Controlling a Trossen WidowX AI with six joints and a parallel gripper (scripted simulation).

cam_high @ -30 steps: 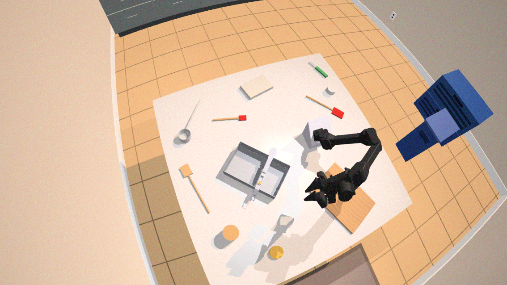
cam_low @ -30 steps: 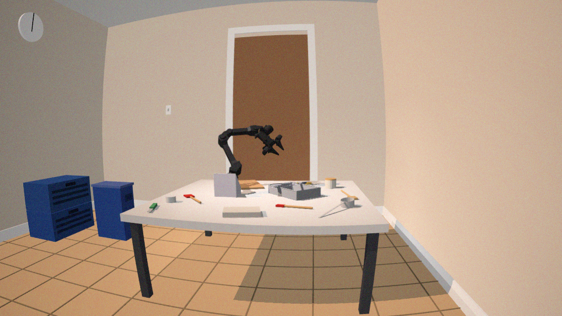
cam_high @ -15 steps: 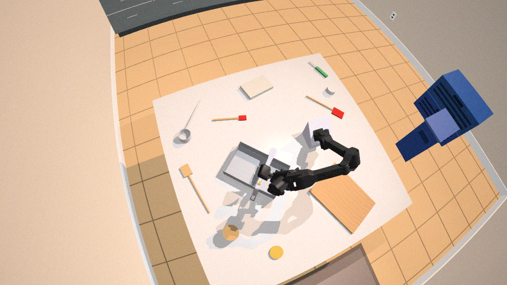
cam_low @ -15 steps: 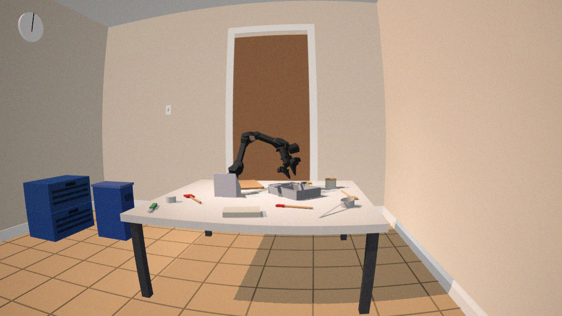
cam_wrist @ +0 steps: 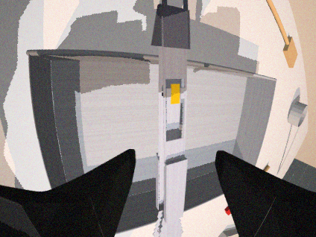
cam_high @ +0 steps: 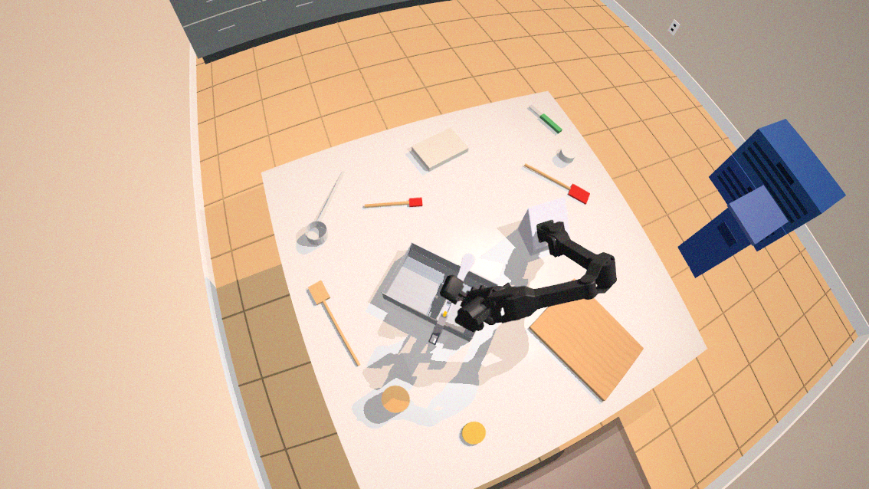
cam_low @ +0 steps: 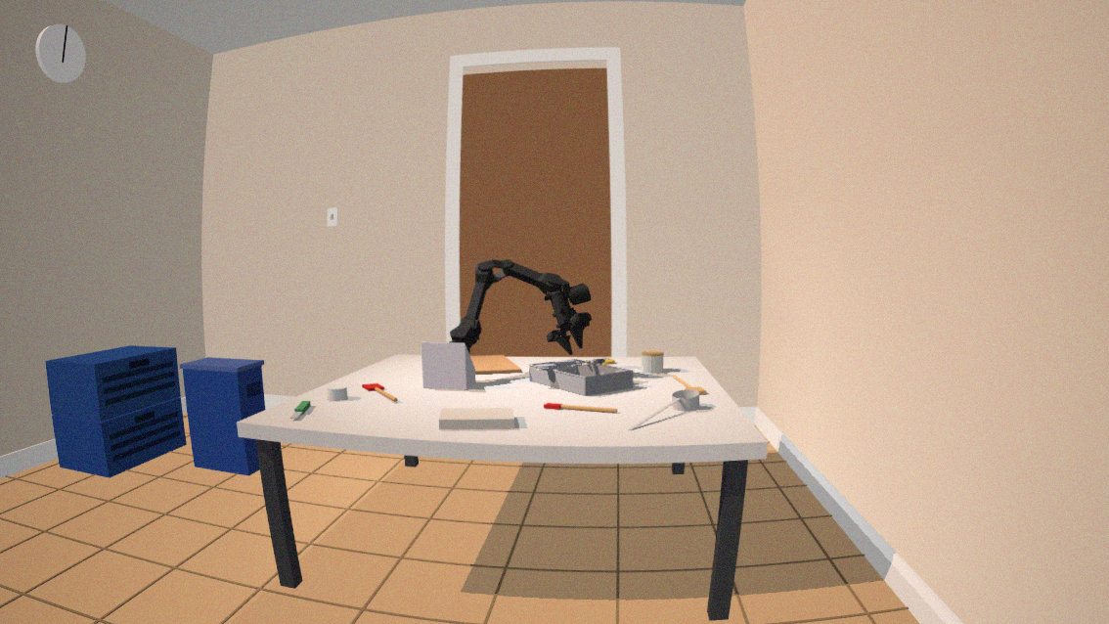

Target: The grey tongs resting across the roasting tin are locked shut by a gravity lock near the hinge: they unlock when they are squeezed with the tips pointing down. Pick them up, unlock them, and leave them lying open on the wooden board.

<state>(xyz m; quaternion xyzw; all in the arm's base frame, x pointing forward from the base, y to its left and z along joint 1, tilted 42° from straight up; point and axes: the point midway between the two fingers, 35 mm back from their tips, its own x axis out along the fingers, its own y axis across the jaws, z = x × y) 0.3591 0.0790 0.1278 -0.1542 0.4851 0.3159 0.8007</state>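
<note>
My gripper tip is 4 cm short of the yellow lock piece, 3 cm above it and 1 cm to the right of it. From my gripper tip the other things lie so: grey roasting tin (7 cm to the right, 7 cm below, 2 cm ahead); yellow disc (38 cm to the left, 9 cm below, 7 cm ahead); jar (25 cm ahead, 21 cm to the left, 7 cm below).
</note>
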